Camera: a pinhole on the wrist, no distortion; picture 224 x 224 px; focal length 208.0 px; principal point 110.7 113.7 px. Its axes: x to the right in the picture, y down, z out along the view. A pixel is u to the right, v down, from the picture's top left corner.
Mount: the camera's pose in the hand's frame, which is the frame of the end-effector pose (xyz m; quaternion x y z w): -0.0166 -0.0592 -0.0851 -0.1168 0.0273 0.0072 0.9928
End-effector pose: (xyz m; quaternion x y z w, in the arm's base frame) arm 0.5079 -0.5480 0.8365 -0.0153 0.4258 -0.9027 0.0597
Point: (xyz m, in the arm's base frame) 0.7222 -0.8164 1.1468
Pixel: 25.3 68.9
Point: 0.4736 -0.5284 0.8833
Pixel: 198.7 79.6
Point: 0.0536 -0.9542 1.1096
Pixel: outside the picture
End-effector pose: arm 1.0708 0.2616 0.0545 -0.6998 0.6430 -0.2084 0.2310
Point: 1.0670 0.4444 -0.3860
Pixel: 33.2 197.8
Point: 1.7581 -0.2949 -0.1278
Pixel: outside the picture
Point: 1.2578 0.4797 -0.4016
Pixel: 35.4 124.4
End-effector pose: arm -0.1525 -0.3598 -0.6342 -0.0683 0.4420 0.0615 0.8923
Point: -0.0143 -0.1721 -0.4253
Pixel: 70.1 178.5
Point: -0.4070 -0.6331 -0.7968
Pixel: behind the camera
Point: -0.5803 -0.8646 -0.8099
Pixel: behind the camera
